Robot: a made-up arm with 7 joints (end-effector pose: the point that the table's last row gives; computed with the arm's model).
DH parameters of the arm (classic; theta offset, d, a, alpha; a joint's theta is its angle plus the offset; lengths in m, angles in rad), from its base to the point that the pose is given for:
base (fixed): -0.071 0 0 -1.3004
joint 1: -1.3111 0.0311 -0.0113 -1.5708
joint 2: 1.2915 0 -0.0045 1.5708
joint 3: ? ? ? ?
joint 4: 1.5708 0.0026 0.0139 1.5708
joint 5: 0 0.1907 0 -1.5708
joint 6: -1.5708 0 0.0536 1.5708
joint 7: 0 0.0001 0 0
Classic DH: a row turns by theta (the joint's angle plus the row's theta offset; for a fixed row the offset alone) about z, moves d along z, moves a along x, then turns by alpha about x.
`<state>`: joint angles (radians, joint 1 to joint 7).
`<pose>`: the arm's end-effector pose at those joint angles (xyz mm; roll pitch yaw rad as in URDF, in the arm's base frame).
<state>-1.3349 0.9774 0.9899 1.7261 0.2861 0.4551 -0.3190</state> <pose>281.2 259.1 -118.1 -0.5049 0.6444 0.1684</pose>
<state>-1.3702 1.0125 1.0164 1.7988 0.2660 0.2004 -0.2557</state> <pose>287.3 261.1 -105.6 -0.4193 0.4411 0.3145</pose>
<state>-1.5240 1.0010 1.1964 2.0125 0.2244 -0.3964 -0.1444</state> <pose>321.5 215.5 -65.9 -0.5877 -0.0620 0.4822</pose>
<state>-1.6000 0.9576 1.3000 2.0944 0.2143 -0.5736 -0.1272</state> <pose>337.2 179.7 -45.2 -0.7468 -0.2002 0.5098</pose>
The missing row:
joint 3: 1.5708 -0.1383 0.0125 -1.5708
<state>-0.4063 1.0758 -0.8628 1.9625 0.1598 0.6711 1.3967</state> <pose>-18.6 379.9 -85.0 -2.8561 -0.6419 0.4680</pose>
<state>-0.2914 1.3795 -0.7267 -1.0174 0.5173 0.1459 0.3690</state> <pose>121.1 -52.9 -81.1 1.4099 -0.1773 -1.0305</pose>
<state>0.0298 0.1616 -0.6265 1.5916 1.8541 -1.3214 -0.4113</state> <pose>-137.2 65.9 -317.4 -0.3359 -0.0238 -2.9428</pose>
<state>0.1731 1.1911 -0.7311 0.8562 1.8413 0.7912 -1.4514</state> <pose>43.8 302.9 -224.0 -2.5816 -0.4955 1.6980</pose>
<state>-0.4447 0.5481 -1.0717 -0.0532 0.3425 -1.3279 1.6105</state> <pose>109.0 -96.0 -161.3 -0.9111 -0.6964 0.2188</pose>
